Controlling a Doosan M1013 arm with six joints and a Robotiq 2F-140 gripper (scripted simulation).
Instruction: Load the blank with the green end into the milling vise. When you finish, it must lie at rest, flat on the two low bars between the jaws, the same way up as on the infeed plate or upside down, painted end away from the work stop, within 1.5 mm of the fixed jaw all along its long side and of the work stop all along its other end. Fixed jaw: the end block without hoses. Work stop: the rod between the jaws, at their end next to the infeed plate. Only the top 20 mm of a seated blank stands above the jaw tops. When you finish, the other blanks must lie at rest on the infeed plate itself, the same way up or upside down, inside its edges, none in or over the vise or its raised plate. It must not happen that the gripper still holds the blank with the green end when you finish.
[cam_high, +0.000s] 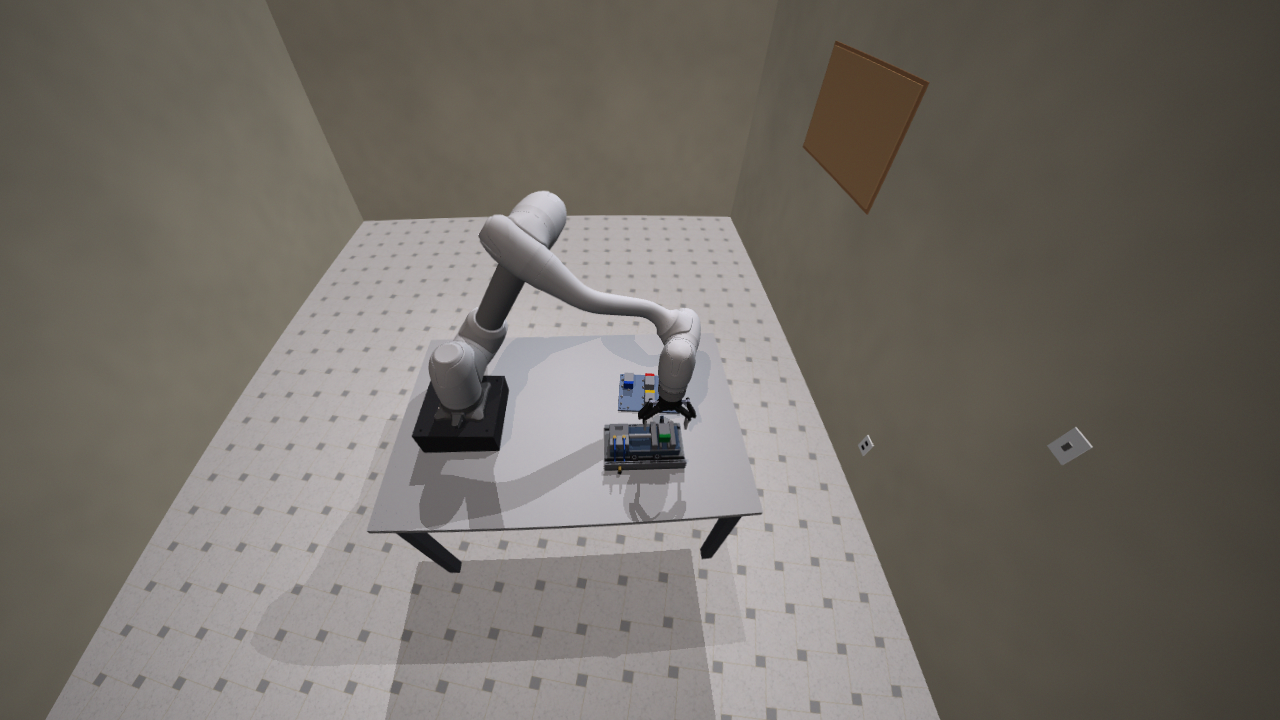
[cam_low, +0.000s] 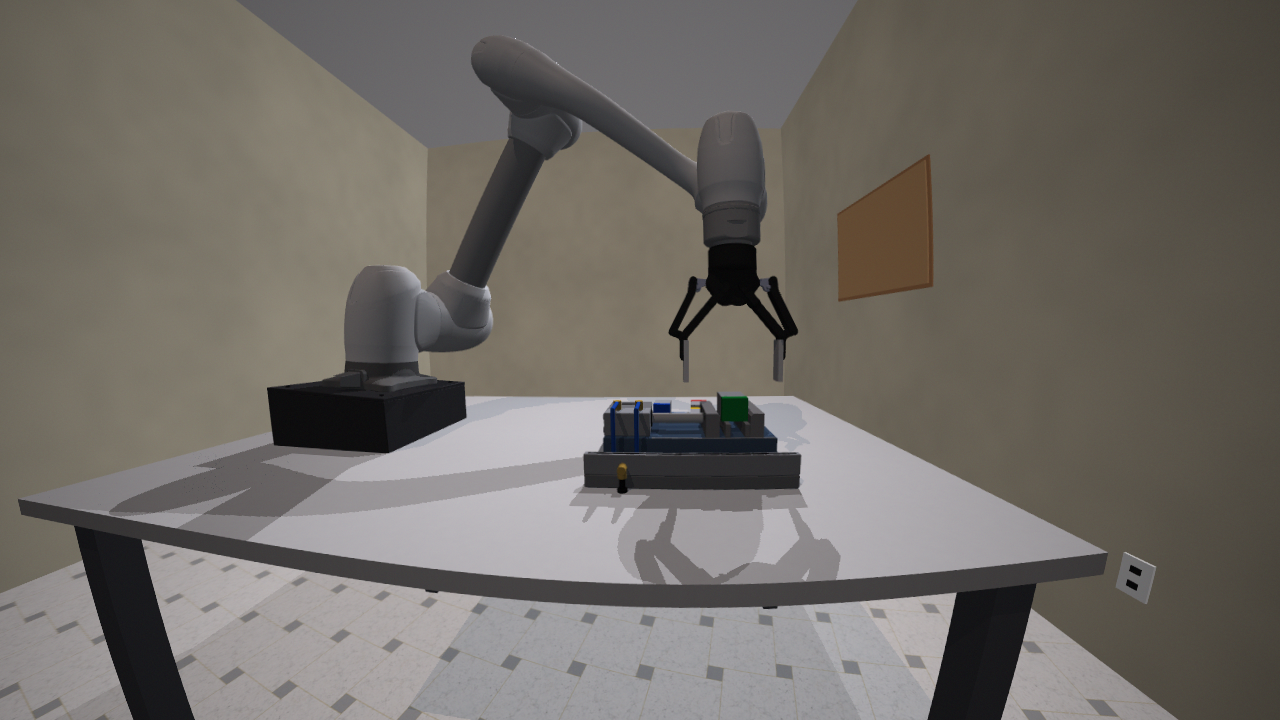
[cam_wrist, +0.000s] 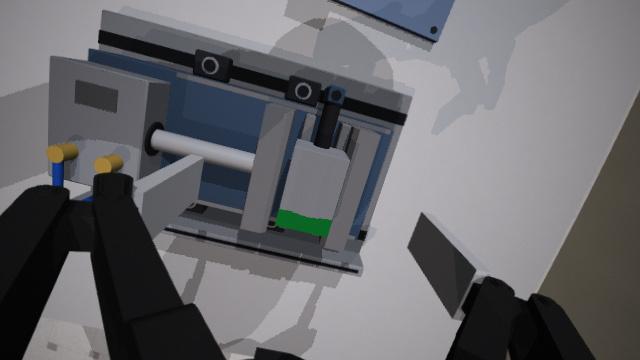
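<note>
Now: hand 50 mm above the green-ended blank. The rest, counted from my hand: moving jaw (70 mm below, 40 mm behind); then fixed jaw (70 mm below, 30 mm ahead); then black work stop rod (60 mm below, 50 mm to the left).
</note>
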